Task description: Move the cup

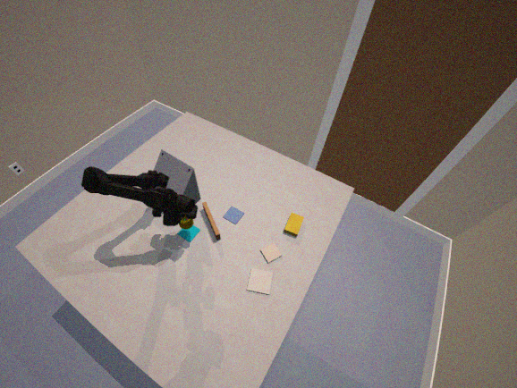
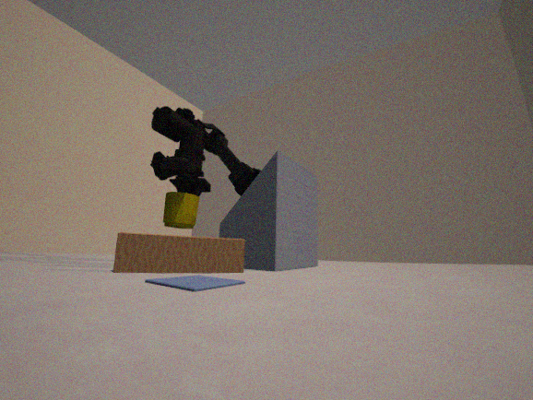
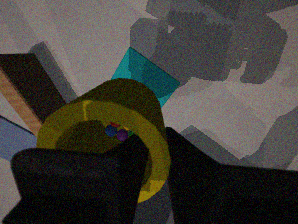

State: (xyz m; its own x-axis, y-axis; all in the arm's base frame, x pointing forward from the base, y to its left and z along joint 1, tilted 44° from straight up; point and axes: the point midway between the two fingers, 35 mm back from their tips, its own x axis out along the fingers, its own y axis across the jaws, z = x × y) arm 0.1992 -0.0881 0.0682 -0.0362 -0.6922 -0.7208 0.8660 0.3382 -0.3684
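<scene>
The wooden bar is 9 cm ahead of my gripper tip, 11 cm to the left of it and 9 cm below it. Also, from my gripper tip: yellow cup (2 cm ahead, 1 cm to the left); blue pad (15 cm ahead, 22 cm to the left, 12 cm below).
</scene>
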